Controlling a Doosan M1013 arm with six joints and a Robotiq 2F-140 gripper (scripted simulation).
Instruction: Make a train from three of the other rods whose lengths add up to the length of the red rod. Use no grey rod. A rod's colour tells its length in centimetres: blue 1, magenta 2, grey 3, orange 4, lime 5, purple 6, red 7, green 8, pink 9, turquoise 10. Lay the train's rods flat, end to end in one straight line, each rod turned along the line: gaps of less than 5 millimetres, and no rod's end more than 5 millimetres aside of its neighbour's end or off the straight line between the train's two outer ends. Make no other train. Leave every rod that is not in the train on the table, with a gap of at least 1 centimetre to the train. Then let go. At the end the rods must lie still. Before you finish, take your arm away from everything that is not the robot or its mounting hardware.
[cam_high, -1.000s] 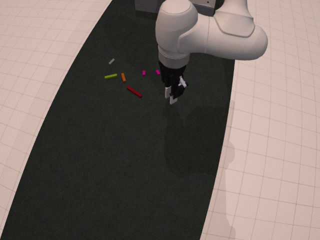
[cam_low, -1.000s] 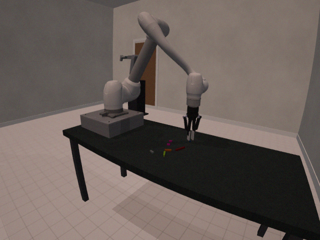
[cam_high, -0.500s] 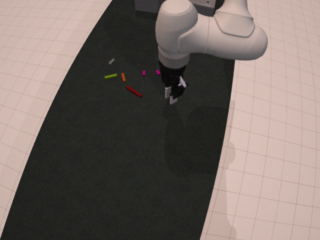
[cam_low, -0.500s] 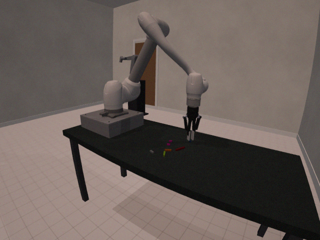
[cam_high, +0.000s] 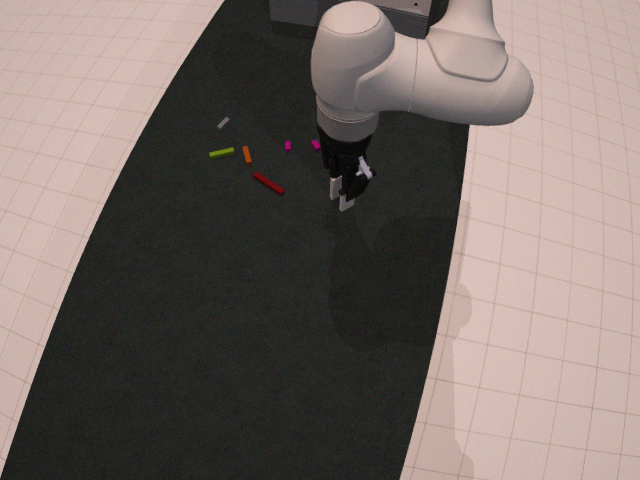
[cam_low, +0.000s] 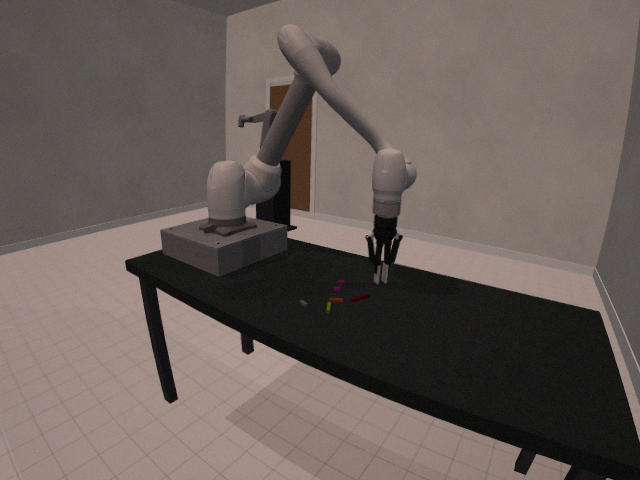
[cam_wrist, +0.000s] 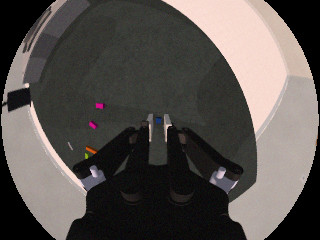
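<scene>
Right now the blue rod is 30 mm below my hand. The rest, counted from my hand: red rod (140 mm to the right, 30 mm below); then lime rod (40 mm behind, 260 mm to the right, 30 mm below); then orange rod (50 mm behind, 200 mm to the right, 30 mm below).
</scene>
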